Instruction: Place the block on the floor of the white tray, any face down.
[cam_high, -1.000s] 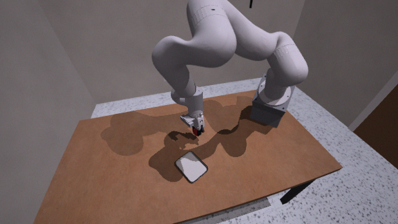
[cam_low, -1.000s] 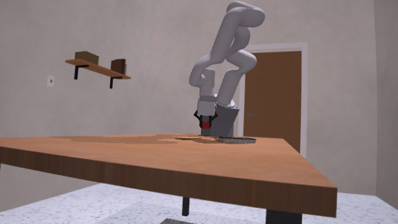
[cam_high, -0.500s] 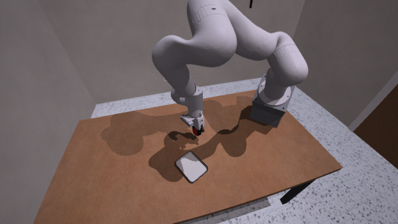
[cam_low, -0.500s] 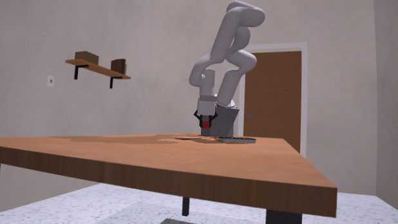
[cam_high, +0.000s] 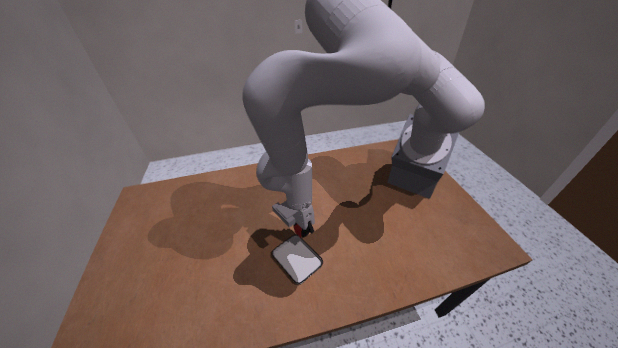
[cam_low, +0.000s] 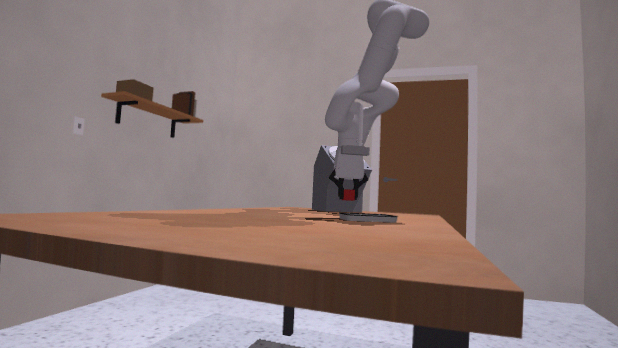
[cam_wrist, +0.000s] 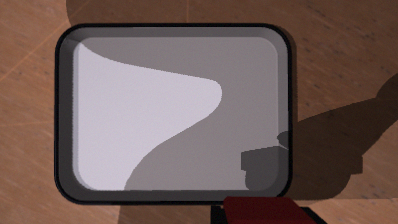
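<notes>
The white tray lies 2 cm ahead of my hand, 8 cm to the left of it and 7 cm below it. Round my hand: red block (right at my hand).
</notes>
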